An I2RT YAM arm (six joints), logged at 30 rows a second.
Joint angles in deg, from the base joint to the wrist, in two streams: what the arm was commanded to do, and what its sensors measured. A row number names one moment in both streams.
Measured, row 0: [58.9 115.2 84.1 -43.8 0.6 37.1]
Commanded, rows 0 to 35: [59.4 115.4 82.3 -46.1 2.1 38.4]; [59.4 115.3 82.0 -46.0 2.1 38.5]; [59.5 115.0 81.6 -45.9 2.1 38.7]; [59.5 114.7 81.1 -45.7 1.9 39.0]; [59.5 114.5 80.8 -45.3 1.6 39.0]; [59.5 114.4 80.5 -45.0 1.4 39.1]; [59.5 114.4 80.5 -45.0 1.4 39.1]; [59.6 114.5 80.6 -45.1 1.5 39.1]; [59.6 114.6 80.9 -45.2 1.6 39.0]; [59.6 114.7 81.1 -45.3 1.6 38.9]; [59.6 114.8 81.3 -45.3 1.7 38.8]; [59.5 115.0 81.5 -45.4 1.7 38.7]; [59.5 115.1 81.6 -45.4 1.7 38.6]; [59.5 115.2 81.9 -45.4 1.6 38.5]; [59.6 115.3 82.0 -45.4 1.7 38.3]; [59.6 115.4 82.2 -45.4 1.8 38.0]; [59.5 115.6 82.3 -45.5 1.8 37.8]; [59.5 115.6 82.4 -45.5 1.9 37.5]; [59.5 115.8 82.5 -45.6 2.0 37.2]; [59.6 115.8 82.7 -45.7 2.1 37.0]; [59.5 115.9 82.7 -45.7 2.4 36.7]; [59.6 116.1 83.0 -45.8 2.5 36.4]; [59.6 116.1 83.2 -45.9 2.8 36.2]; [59.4 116.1 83.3 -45.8 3.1 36.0]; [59.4 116.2 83.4 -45.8 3.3 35.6]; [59.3 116.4 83.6 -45.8 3.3 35.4]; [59.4 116.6 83.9 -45.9 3.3 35.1]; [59.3 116.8 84.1 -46.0 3.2 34.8]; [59.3 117.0 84.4 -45.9 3.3 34.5]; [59.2 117.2 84.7 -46.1 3.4 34.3]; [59.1 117.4 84.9 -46.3 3.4 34.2]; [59.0 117.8 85.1 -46.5 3.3 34.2]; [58.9 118.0 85.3 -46.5 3.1 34.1]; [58.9 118.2 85.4 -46.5 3.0 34.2]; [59.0 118.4 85.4 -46.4 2.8 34.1]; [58.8 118.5 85.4 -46.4 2.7 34.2]
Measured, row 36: [59.0 117.2 84.3 -44.4 2.2 34.4]
